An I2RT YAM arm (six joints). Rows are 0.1 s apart.
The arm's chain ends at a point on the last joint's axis. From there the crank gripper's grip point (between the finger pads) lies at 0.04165 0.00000 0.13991 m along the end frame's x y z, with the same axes.
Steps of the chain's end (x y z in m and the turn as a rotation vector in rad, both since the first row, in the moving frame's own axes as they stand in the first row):
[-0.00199, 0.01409, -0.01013, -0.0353, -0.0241, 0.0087]
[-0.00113, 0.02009, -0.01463, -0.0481, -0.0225, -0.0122]
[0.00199, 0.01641, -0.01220, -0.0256, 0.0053, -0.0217]
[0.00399, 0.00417, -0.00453, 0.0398, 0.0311, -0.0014]
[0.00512, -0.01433, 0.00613, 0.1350, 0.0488, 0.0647]
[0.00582, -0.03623, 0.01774, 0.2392, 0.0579, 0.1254]
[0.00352, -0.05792, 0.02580, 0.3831, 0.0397, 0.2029]
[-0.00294, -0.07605, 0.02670, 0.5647, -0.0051, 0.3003]
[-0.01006, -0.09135, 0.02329, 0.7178, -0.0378, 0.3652]
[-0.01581, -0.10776, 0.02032, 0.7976, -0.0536, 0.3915]
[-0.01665, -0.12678, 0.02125, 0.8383, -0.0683, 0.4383]
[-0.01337, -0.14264, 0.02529, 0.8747, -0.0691, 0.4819]
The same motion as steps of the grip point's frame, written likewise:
[-0.00540, 0.01939, -0.00926, -0.0353, -0.0241, 0.0087]
[-0.00425, 0.02635, -0.01388, -0.0481, -0.0225, -0.0122]
[0.00276, 0.01908, -0.01246, -0.0256, 0.0053, -0.0217]
[0.00832, -0.00143, -0.00600, 0.0398, 0.0311, -0.0014]
[0.01239, -0.03010, 0.00285, 0.1350, 0.0488, 0.0647]
[0.01551, -0.06332, 0.01177, 0.2392, 0.0579, 0.1254]
[0.01338, -0.10079, 0.01558, 0.3831, 0.0397, 0.2029]
[0.00604, -0.13827, 0.00875, 0.5647, -0.0051, 0.3003]
[-0.00009, -0.16908, -0.00436, 0.7178, -0.0378, 0.3652]
[-0.00496, -0.19316, -0.01348, 0.7976, -0.0536, 0.3915]
[-0.00480, -0.21467, -0.01510, 0.8383, -0.0683, 0.4383]
[0.00107, -0.23200, -0.01373, 0.8747, -0.0691, 0.4819]

